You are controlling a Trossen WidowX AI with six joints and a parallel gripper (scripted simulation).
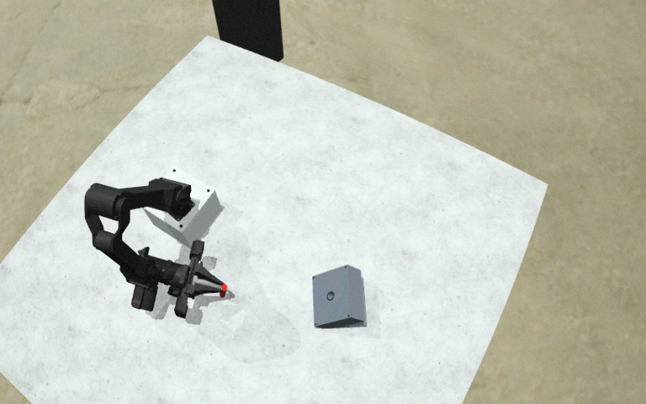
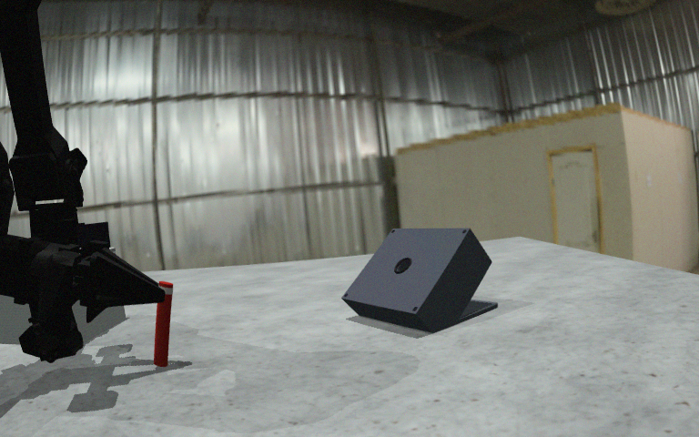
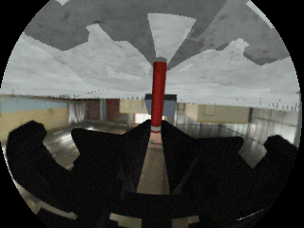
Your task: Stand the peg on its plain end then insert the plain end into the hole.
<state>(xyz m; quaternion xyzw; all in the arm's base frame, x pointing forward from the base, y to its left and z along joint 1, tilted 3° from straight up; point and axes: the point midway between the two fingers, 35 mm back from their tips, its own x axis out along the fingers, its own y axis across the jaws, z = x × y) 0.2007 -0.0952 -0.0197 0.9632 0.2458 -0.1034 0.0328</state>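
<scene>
Now: gripper tip 1 cm above the red peg. Round my gripper tip: grey sloped panel: 22 cm ahead, 16 cm to the left, 3 cm below; thin foot plate: 24 cm ahead, 17 cm to the left, 7 cm below.
</scene>
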